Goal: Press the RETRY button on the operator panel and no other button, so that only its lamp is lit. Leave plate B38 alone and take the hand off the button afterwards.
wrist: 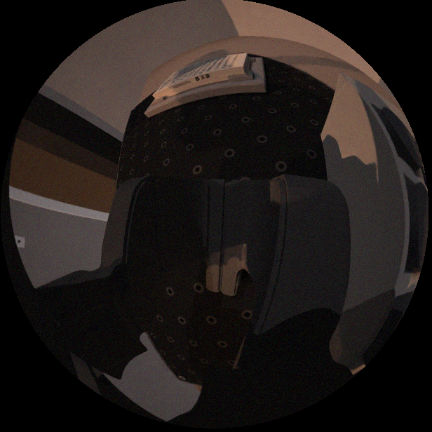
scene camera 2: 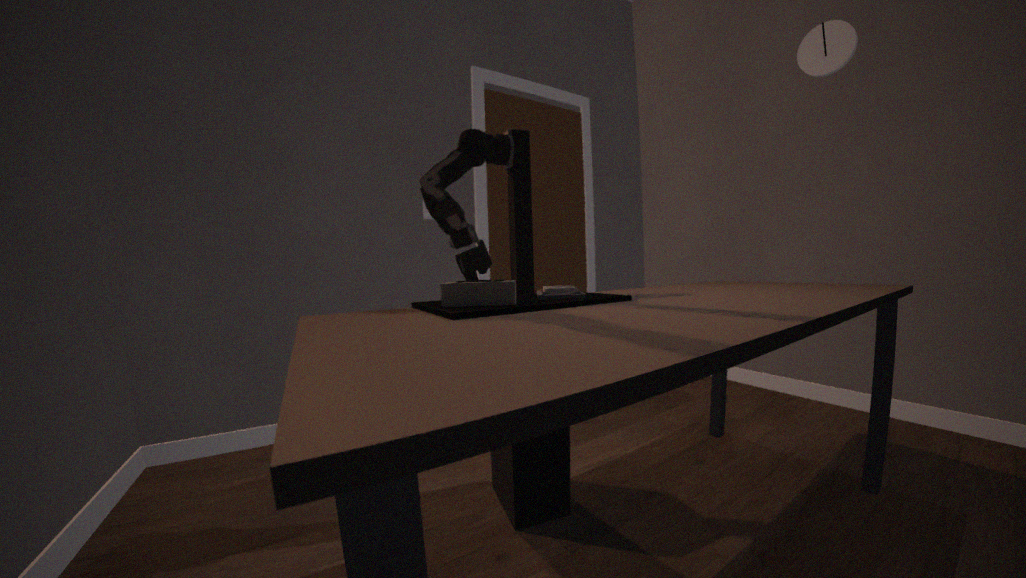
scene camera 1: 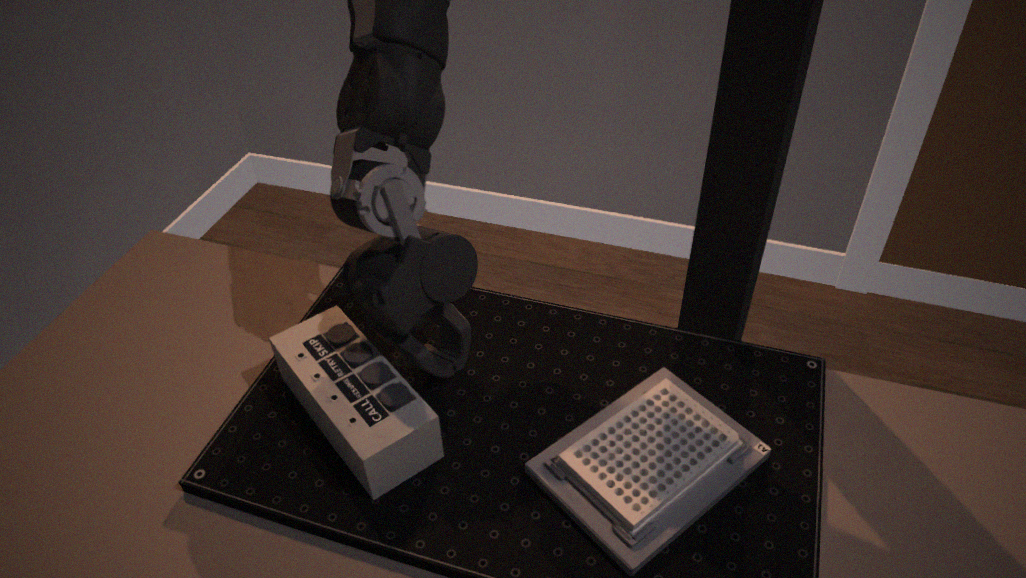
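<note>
The operator panel (scene camera 1: 402, 452) (scene camera 2: 477, 292) (wrist: 362, 200) is a pale box. In scene camera 1, its dark buttons are SKIP (scene camera 1: 338, 332), RETRY (scene camera 1: 357, 352), RESUME (scene camera 1: 376, 374) and CALL (scene camera 1: 395, 394). The small lamp spots, including RETRY's lamp (scene camera 1: 316, 375), look dark. My gripper (scene camera 1: 443, 370) (scene camera 2: 470, 277) (wrist: 230, 238) is shut and empty. It is low beside the panel's button-side long edge, over the board; the panel partly hides its tip in scene camera 2. I cannot tell if it touches the panel. Plate B38 (scene camera 1: 653, 448) (wrist: 200, 75) sits on its grey holder (scene camera 1: 545, 470).
The black perforated board (scene camera 1: 488, 445) (scene camera 2: 459, 313) lies on the brown table (scene camera 1: 86, 402) (scene camera 2: 402, 387) under the panel and holder. A dark upright post (scene camera 1: 746, 165) (scene camera 2: 521, 215) stands at the board's back edge. The arm's shadow crosses the panel's buttons.
</note>
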